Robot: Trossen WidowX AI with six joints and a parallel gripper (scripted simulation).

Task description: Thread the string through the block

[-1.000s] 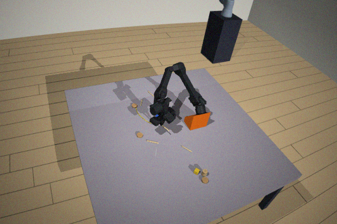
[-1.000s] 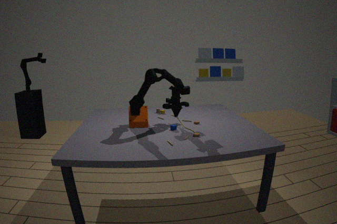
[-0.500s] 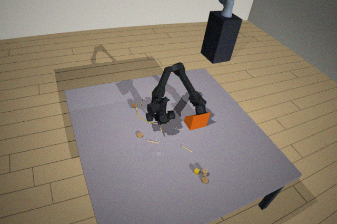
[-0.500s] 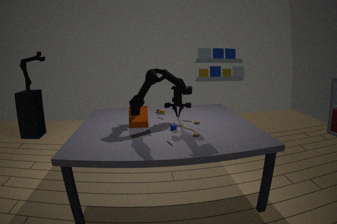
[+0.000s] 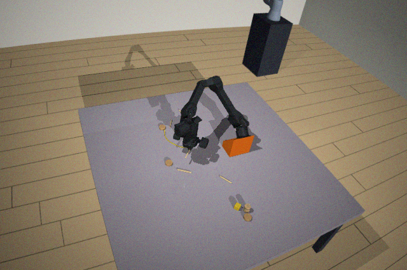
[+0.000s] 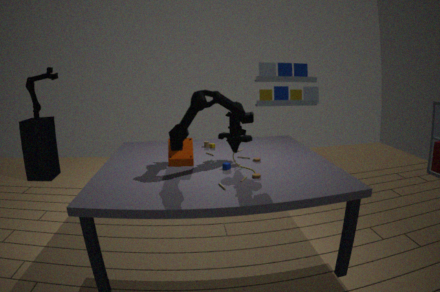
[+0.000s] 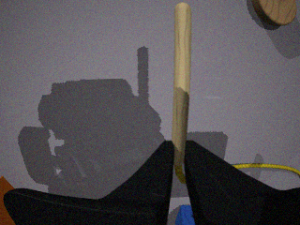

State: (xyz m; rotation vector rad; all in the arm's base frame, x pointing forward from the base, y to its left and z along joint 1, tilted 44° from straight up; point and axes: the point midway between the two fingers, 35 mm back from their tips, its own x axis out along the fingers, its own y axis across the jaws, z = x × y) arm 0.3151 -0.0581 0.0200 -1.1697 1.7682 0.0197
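Now: the thin wooden stick 10 mm ahead of my gripper tip and 10 mm to the left of it. From my gripper tip the other things lie so: wooden block 110 mm behind, 430 mm to the left, 40 mm below; then blue cube 60 mm behind, 110 mm to the right, 40 mm below; then yellow cube 80 mm behind, 400 mm to the left, 40 mm below.
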